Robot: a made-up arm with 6 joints. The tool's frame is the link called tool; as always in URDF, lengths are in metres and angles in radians. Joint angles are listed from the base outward. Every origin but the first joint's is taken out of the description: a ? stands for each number. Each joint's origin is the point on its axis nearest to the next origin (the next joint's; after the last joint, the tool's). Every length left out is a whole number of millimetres.
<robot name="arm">
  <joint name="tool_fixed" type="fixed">
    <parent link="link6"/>
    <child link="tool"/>
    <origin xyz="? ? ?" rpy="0 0 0"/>
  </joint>
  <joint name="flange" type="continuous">
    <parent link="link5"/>
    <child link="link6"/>
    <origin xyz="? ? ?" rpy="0 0 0"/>
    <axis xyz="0 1 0"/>
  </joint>
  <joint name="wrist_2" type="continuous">
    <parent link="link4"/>
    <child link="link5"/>
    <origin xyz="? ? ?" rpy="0 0 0"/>
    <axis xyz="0 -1 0"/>
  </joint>
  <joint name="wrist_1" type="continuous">
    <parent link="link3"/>
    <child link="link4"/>
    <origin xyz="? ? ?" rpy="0 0 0"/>
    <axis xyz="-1 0 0"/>
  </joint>
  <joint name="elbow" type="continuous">
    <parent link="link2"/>
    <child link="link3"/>
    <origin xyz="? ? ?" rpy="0 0 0"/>
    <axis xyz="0 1 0"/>
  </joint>
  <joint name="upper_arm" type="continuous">
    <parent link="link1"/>
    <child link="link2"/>
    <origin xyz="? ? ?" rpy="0 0 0"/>
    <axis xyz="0 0 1"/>
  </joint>
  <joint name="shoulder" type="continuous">
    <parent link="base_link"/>
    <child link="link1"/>
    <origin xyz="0.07 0 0.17" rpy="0 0 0"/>
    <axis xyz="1 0 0"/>
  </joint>
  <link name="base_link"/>
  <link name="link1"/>
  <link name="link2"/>
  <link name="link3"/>
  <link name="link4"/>
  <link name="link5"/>
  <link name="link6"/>
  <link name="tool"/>
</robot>
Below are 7 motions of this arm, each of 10 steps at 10 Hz.
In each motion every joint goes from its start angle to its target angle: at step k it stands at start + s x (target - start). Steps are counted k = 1, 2, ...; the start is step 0. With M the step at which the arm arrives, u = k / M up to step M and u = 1 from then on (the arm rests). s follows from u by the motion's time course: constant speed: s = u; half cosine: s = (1 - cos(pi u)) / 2; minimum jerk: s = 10 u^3 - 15 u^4 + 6 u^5.
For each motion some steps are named. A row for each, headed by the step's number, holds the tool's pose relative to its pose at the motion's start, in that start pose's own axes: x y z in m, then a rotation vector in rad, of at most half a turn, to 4 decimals.
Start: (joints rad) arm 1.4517 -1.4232 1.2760 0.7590 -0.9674 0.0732
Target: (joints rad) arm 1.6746 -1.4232 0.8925 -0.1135 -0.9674 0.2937
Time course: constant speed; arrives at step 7
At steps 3, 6, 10:
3: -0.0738 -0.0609 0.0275 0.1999 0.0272 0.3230
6: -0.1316 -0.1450 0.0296 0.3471 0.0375 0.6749
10: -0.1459 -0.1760 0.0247 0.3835 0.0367 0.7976

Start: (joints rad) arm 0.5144 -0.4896 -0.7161 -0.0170 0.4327 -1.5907
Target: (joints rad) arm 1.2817 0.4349 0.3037 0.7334 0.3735 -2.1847
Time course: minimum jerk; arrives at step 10
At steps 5, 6, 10:
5: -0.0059 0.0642 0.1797 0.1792 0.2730 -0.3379
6: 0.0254 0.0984 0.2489 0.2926 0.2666 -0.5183
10: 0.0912 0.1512 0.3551 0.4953 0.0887 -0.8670

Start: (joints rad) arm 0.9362 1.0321 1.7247 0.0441 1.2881 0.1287
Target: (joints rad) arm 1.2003 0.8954 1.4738 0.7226 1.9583 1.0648
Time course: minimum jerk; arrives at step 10
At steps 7, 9, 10:
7: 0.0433 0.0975 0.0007 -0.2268 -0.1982 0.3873
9: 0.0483 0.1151 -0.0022 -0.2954 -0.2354 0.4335
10: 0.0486 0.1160 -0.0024 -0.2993 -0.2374 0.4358

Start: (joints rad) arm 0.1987 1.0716 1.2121 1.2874 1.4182 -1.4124
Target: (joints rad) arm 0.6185 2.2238 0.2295 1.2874 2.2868 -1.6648
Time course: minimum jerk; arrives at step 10
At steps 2, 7, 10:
2: -0.0341 -0.0337 -0.0095 0.0374 -0.1208 0.0790
7: -0.0478 -0.3988 -0.3097 0.9516 -1.8088 0.8485
10: 0.0142 -0.4103 -0.3395 1.2569 -2.1400 0.9141

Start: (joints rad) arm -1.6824 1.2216 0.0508 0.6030 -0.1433 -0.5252
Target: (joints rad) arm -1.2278 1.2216 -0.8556 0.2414 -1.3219 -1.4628
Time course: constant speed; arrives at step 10
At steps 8, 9, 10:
8: 0.0713 0.0050 0.0647 0.2223 -0.7579 -0.5900
9: 0.0658 0.0085 0.0702 0.2515 -0.8629 -0.6439
10: 0.0581 0.0135 0.0732 0.2791 -0.9702 -0.6930

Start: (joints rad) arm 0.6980 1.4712 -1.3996 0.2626 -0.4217 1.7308
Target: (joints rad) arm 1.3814 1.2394 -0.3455 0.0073 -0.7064 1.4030
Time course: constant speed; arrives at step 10
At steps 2, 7, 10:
2: 0.0643 0.0174 -0.0099 0.0026 0.0711 0.0149
7: 0.2170 0.0521 -0.0030 0.0440 0.2573 0.1295
10: 0.2972 0.0707 0.0206 0.0753 0.3670 0.2540

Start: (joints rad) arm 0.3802 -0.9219 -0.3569 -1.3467 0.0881 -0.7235
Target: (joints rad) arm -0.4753 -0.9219 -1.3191 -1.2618 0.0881 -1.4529
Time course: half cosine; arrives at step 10
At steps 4, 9, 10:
4: -0.0751 -0.0203 0.0216 0.3533 -0.2908 0.4896
9: -0.1428 -0.1683 0.0409 1.3585 -0.5529 1.0643
10: -0.1427 -0.1755 0.0412 1.4050 -0.5520 1.0752

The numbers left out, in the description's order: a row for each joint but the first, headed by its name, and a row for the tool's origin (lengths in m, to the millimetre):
tool: -0.09 0 0.09
flange: 0.04 0 -0.07
wrist_2: 0 0.23 0.08
wrist_1: 0.18 0 -0.05
elbow: -0.26 -0.1 0
upper_arm: 0 -0.06 -0.19

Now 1 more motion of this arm.
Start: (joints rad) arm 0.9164 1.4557 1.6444 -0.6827 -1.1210 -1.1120
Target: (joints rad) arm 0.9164 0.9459 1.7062 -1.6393 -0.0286 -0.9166
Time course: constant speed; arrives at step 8
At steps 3, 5, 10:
3: 0.0096 -0.0249 0.0144 0.5432 -0.3002 -0.0944
5: 0.0253 -0.0431 0.0162 0.8862 -0.4733 -0.2632
10: 0.0602 -0.0779 0.0063 1.3378 -0.6493 -0.6709

